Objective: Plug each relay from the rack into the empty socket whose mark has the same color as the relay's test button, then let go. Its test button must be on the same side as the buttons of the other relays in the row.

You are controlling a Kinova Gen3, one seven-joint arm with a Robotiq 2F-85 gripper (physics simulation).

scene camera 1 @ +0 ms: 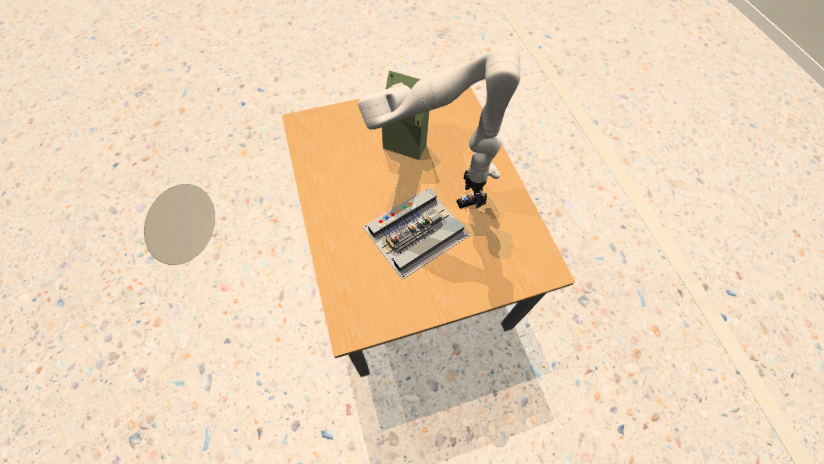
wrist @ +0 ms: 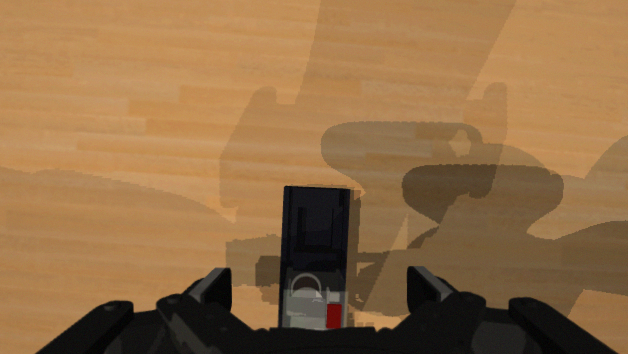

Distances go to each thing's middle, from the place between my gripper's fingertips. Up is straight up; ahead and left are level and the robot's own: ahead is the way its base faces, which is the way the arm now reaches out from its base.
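Labels:
My hand is 20 mm above the black relay rack (wrist: 315, 221). There's a grey panel (scene camera 1: 380, 240) as well, and counting from my hand that one's 260 mm to the right, 50 mm behind and 30 mm below.

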